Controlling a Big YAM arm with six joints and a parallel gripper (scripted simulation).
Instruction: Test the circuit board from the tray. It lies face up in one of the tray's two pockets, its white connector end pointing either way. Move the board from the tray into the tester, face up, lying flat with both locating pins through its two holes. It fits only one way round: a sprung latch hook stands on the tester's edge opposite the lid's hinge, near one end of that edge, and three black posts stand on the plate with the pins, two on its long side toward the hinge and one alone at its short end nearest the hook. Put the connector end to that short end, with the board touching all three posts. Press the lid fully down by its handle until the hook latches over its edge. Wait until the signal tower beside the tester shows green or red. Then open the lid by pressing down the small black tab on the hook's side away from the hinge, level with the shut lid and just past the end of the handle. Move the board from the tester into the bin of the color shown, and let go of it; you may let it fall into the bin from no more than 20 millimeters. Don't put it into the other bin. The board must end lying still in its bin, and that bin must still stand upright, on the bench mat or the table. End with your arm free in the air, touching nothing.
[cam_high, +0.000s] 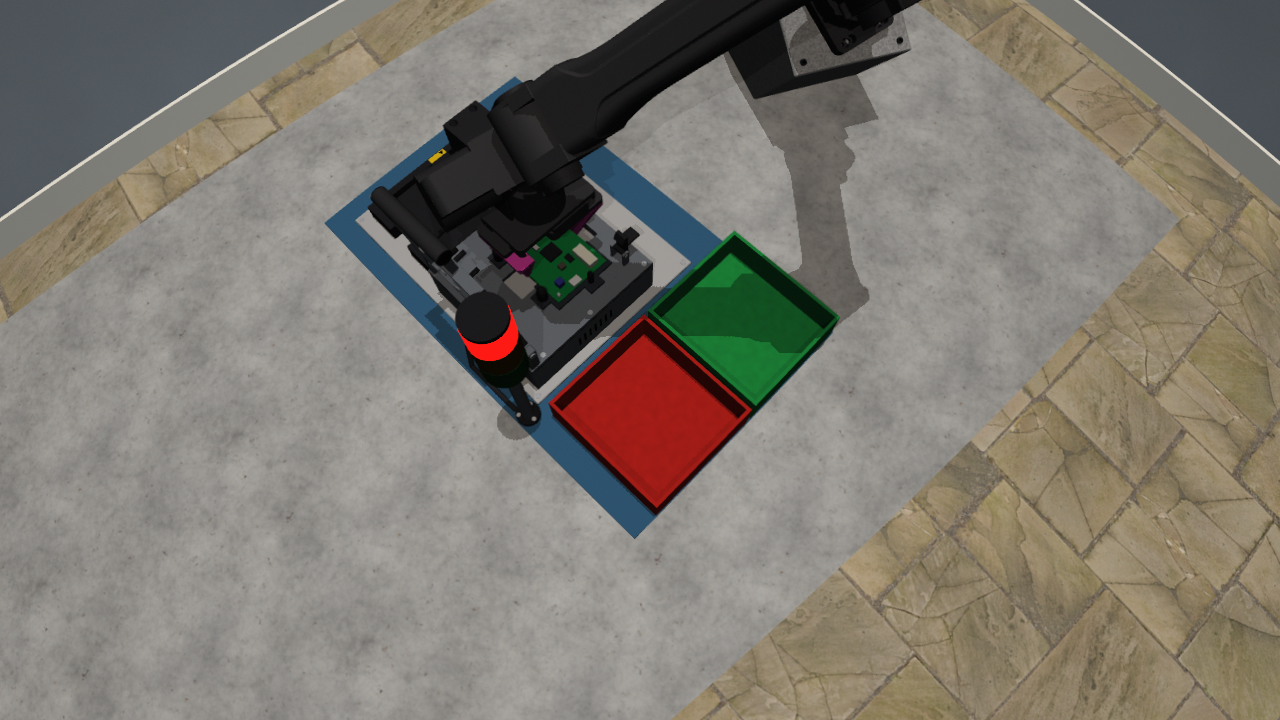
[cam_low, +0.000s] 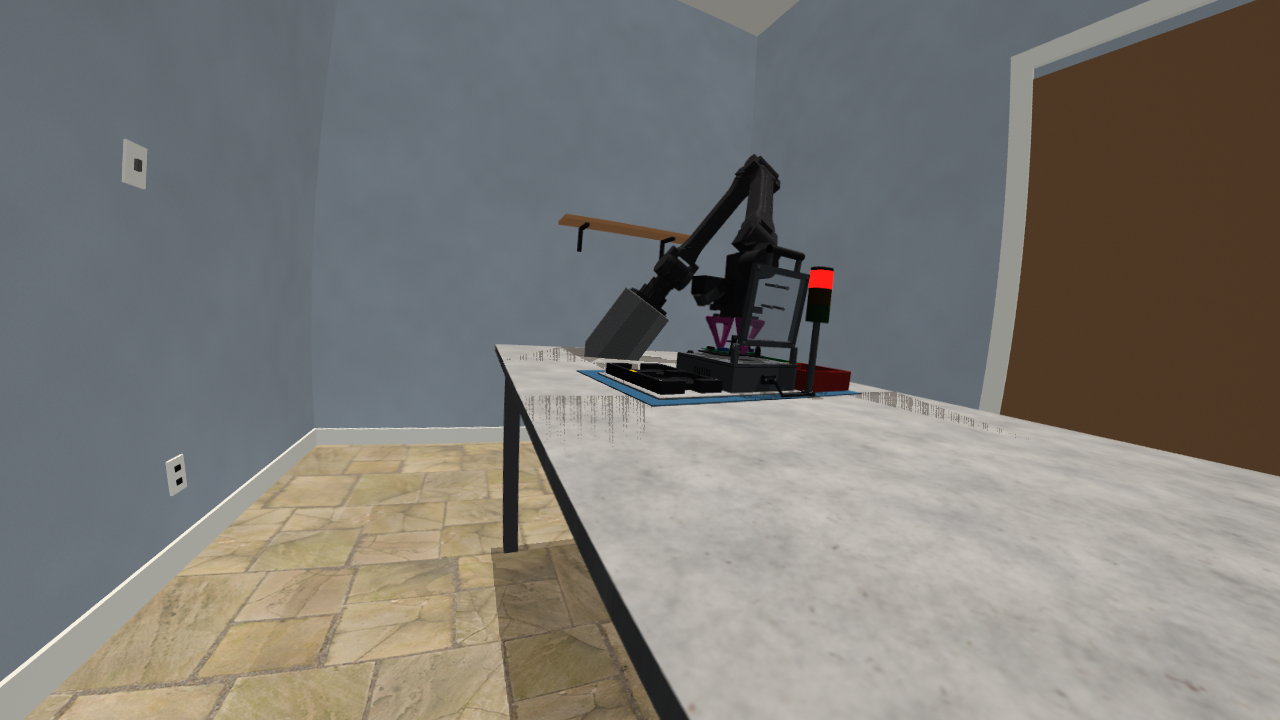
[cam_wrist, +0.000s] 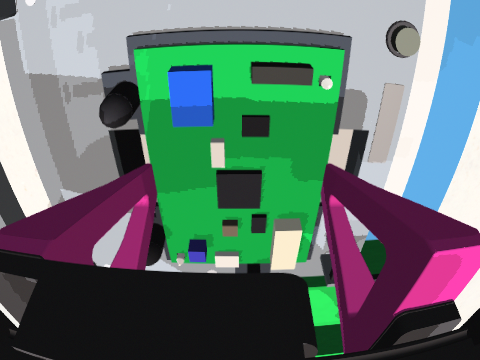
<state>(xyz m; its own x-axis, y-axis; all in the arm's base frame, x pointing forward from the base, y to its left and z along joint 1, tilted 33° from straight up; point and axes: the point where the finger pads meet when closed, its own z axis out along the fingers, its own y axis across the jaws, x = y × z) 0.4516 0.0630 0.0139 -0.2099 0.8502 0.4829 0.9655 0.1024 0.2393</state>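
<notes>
The green circuit board is right at my hand. Also, from my hand: clear lid: 110 mm ahead, 20 mm to the left, 110 mm above; then tester plate: 10 mm to the left, 10 mm below; then latch hook: 70 mm behind, 40 mm to the left, 10 mm above.
</notes>
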